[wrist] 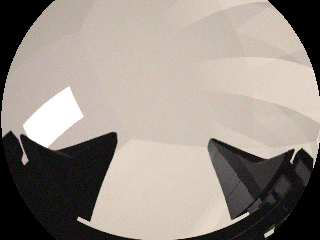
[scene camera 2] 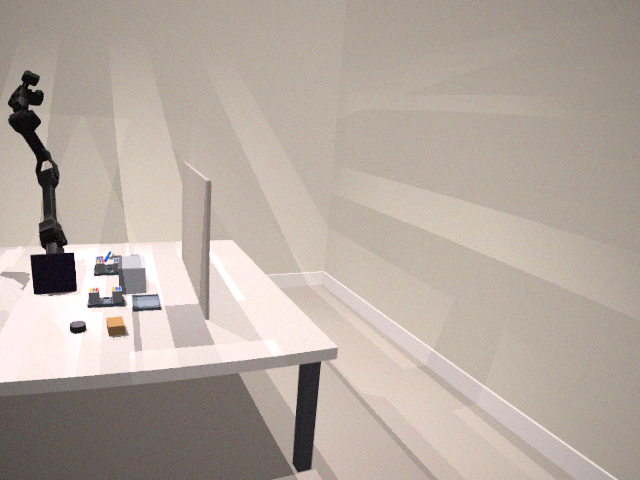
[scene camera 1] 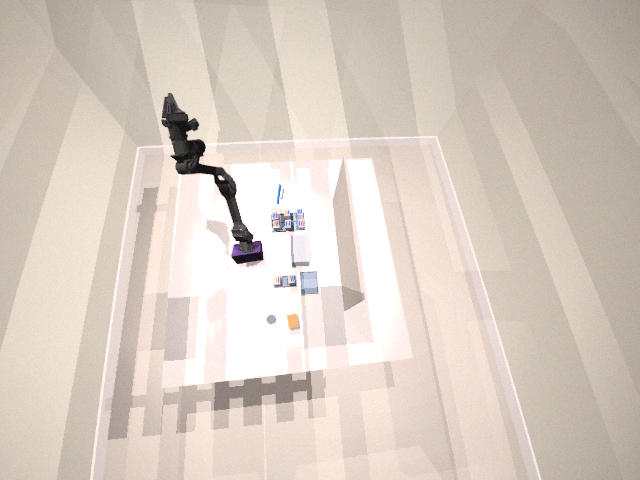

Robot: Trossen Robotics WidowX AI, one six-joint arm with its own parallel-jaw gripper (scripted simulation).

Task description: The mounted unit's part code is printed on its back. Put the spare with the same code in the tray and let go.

The same spot on a tall thin panel: [scene camera 2: 196, 189] is [scene camera 1: 352, 248].
